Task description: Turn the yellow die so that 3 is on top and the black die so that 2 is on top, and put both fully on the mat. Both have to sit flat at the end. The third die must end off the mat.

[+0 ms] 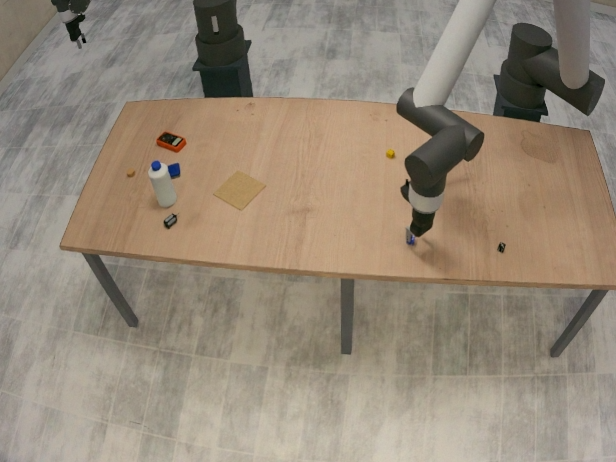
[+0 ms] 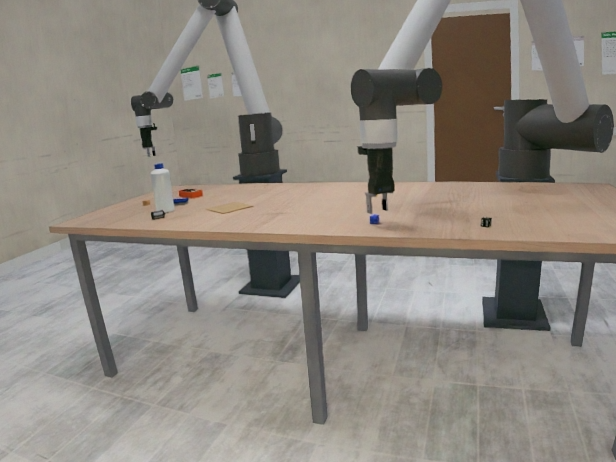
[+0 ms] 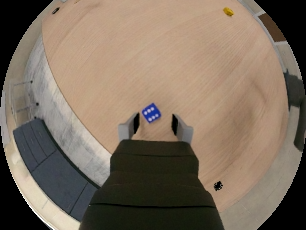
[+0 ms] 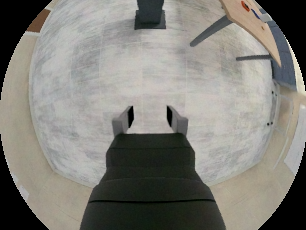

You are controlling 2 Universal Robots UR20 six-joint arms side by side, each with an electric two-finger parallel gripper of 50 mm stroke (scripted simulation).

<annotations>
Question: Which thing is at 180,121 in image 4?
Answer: My right gripper.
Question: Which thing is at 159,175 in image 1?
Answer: A white bottle.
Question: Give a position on a white bottle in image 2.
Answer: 160,177
</annotations>
